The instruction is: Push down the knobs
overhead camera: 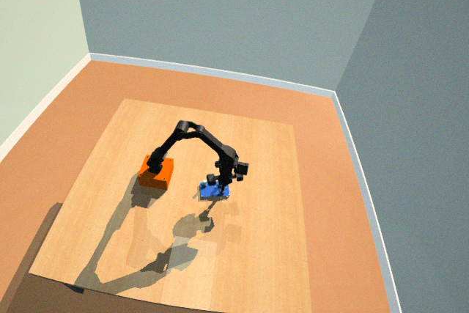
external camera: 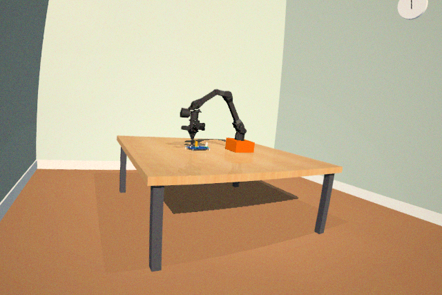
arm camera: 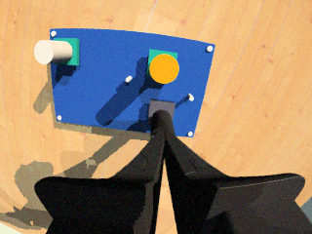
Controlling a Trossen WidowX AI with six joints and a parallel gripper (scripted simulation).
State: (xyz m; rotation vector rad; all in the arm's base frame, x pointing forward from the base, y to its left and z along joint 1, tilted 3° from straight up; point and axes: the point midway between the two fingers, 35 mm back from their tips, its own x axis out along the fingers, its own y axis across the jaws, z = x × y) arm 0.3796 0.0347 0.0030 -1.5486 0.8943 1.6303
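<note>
My gripper tip is now 1 cm above the black knob. The rest, counted from my gripper tip: orange knob (4 cm to the left, 2 cm below, 2 cm behind).
</note>
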